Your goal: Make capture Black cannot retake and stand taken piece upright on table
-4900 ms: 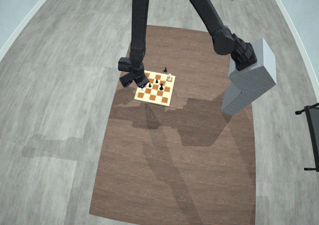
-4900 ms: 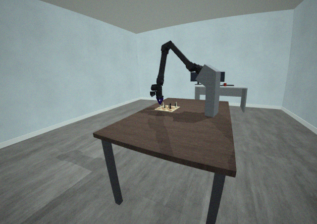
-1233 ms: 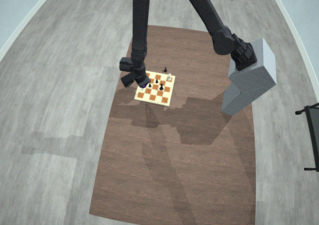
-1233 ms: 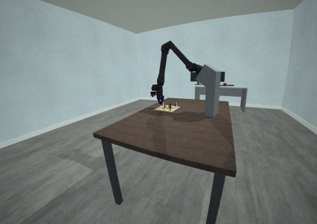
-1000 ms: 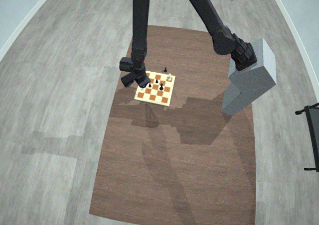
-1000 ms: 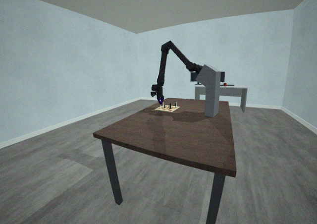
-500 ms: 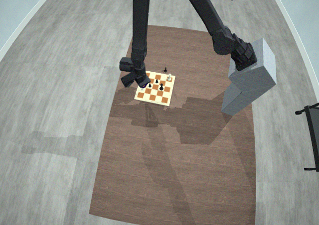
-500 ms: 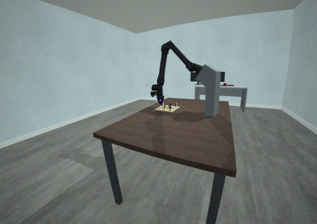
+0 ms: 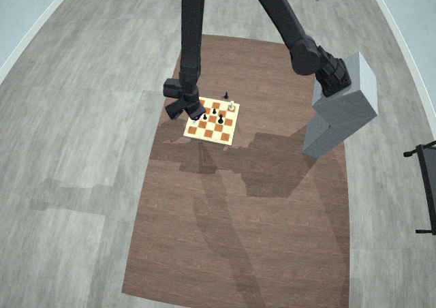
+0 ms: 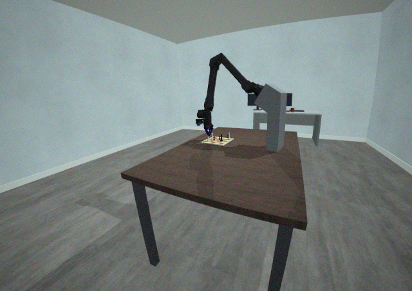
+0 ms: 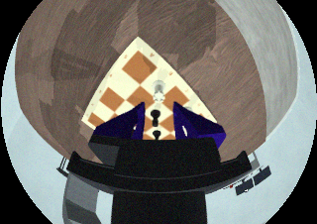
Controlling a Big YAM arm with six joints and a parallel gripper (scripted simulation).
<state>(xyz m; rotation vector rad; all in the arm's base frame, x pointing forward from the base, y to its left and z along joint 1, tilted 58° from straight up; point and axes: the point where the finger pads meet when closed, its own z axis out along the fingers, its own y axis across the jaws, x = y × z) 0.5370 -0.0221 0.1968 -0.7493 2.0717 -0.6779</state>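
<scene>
The chessboard is 8 cm behind my hand, 6 cm below it and 1 cm to the right of it.
</scene>
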